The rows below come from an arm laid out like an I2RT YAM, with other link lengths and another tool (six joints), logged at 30 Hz.
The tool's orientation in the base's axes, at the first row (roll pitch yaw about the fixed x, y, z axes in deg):
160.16 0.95 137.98
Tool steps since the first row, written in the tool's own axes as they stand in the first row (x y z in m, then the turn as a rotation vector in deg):
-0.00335 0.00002 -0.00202 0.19 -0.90 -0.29
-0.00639 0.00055 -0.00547 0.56 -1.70 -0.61
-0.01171 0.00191 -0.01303 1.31 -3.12 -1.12
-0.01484 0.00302 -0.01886 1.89 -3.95 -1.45
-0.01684 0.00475 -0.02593 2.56 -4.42 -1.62
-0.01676 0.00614 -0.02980 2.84 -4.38 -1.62
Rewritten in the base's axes. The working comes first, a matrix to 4 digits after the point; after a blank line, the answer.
The tool's axes in the first row as the columns of a matrix, in the base's axes (used below as rounded here):
-0.7428 0.6255 0.2388
0.6693 0.7026 0.2417
-0.0166 0.3393 -0.9405

0.00202 -0.00272 0.00196 -0.77 -0.58 -0.04
0.00378 -0.00521 0.00544 -1.62 -0.97 -0.01
0.00678 -0.00964 0.01310 -3.19 -1.59 -0.03
0.00841 -0.01237 0.01901 -4.22 -1.86 -0.01
0.00929 -0.01420 0.02628 -5.05 -1.78 -0.02
0.00917 -0.01411 0.03039 -5.24 -1.57 -0.01

